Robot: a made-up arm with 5 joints.
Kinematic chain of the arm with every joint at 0, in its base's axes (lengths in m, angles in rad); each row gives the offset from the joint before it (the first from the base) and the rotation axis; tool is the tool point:
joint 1: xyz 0 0 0.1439 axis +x
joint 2: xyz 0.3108 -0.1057 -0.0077 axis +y
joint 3: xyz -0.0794 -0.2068 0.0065 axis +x
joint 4: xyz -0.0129 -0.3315 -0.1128 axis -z
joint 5: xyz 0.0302 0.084 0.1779 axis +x
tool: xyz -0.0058 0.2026 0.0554
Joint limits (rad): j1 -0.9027..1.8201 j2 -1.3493..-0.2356 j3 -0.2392..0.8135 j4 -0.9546..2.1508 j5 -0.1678..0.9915
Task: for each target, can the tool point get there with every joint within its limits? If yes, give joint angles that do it. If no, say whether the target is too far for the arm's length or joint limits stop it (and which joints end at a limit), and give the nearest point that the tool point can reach.
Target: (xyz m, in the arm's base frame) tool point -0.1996 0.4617 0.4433
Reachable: no: joint limits stop it (at a limit: joint 1, joint 2, joint 3) | nearest point 0.0636 -0.0839 0.5809 | short by 0.621 m
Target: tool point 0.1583 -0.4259 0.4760
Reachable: yes | joints -0.5168 -1.0236 0.3723 0.3153 0.6973
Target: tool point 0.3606 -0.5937 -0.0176
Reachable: yes | joints 0.4815 -0.9019 0.5547 1.0413 0.3507
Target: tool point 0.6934 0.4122 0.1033
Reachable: no: joint limits stop it (at a limit: joint 1, joint 2, joint 3, joint 4, joint 5) | nearest point 0.2780 0.4321 -0.2338 | short by 0.535 m
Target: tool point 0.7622 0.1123 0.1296
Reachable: no: joint limits stop it (at a limit: joint 1, joint 2, joint 3, joint 5) | nearest point 0.4645 0.1413 -0.3199 | short by 0.540 m
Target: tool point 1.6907 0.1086 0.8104
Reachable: no: too far | nearest point 0.6386 -0.3978 0.7524 | short by 1.169 m
